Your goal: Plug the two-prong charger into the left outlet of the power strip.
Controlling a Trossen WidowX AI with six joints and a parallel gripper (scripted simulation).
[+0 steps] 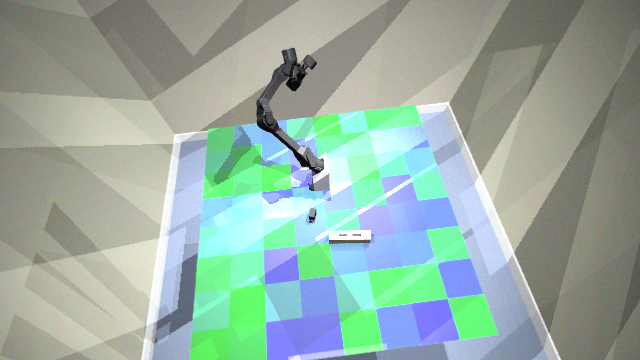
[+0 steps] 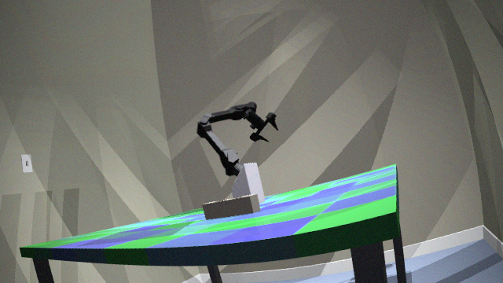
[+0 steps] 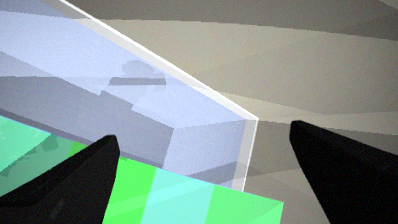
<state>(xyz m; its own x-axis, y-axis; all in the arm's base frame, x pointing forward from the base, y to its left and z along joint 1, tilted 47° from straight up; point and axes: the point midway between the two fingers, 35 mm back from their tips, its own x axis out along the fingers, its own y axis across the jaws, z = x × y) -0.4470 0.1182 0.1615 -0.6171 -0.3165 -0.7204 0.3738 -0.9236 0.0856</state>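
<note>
Right now the two-prong charger is 690 mm ahead of my gripper tip, 300 mm below it and 40 mm to the right of it.
</note>
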